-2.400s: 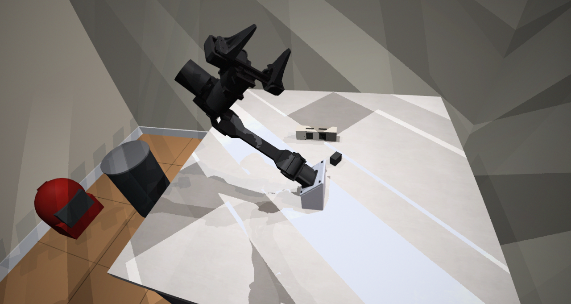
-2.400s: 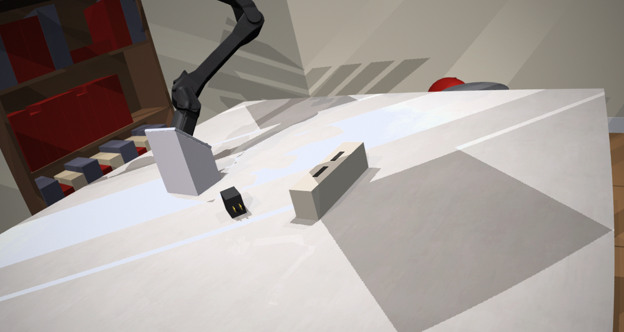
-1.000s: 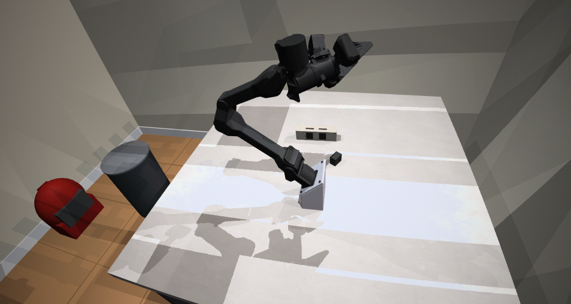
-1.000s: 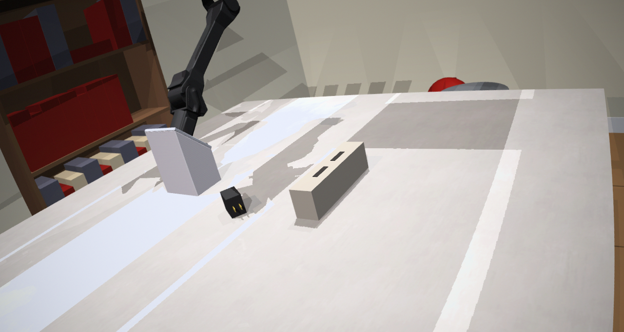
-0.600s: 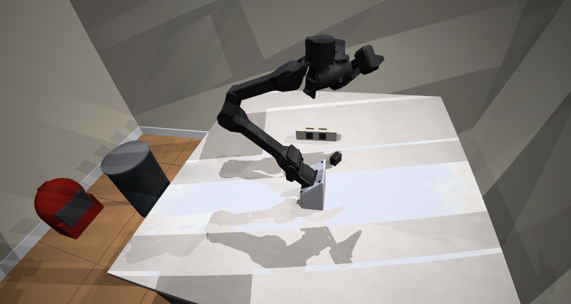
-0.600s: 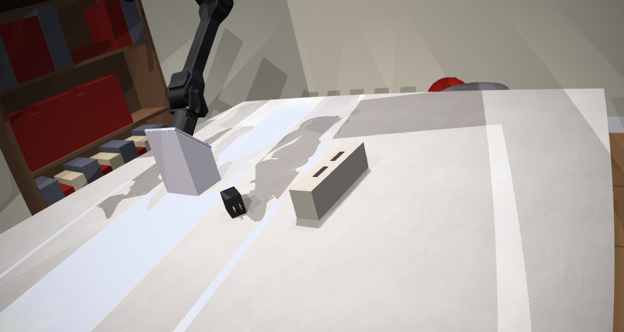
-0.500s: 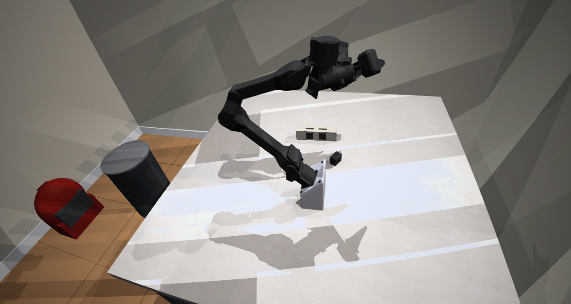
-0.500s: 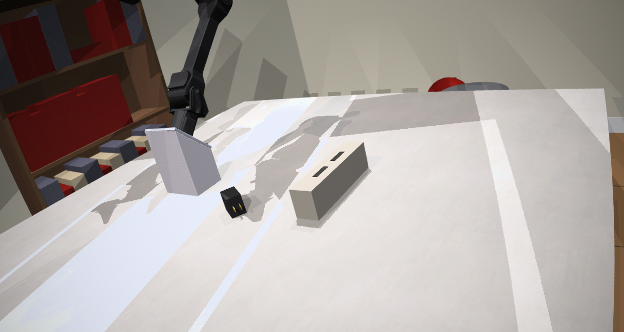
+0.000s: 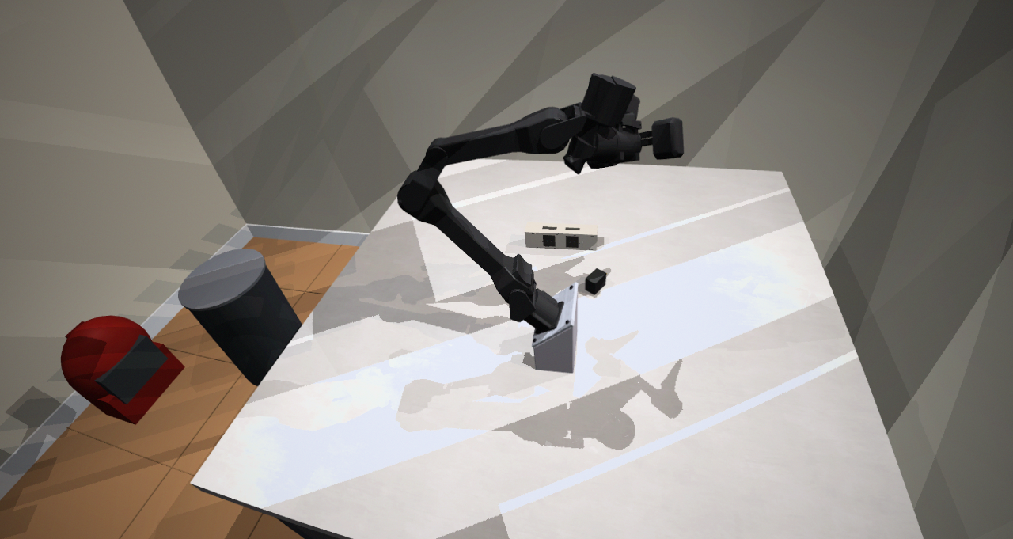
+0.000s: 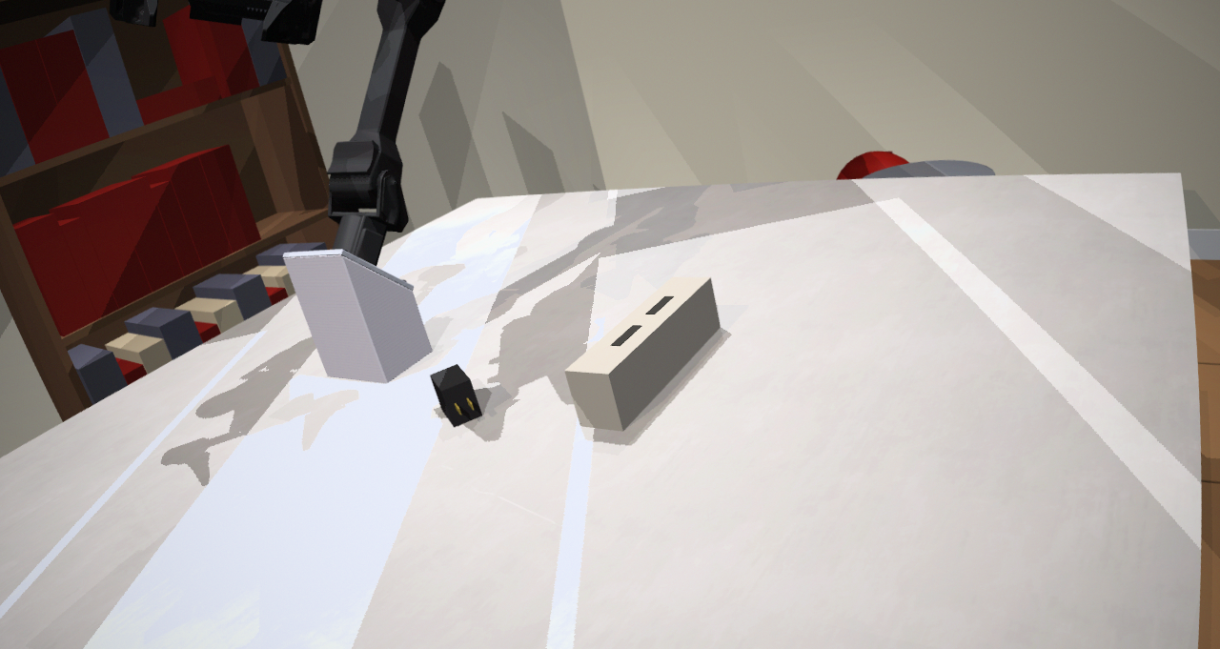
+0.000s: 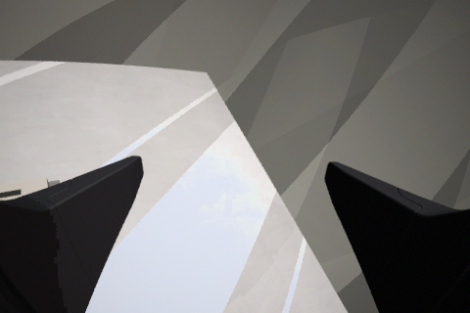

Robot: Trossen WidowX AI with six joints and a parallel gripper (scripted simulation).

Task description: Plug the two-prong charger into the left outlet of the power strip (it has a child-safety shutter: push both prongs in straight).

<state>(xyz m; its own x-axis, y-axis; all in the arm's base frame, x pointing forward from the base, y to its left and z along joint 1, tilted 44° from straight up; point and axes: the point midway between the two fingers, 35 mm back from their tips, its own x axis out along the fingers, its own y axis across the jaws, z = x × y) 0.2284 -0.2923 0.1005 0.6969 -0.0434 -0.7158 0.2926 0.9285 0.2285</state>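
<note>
Right now my gripper tip is 390 mm above the black two-prong charger, 100 mm to the right of it and 30 mm short of it.
</note>
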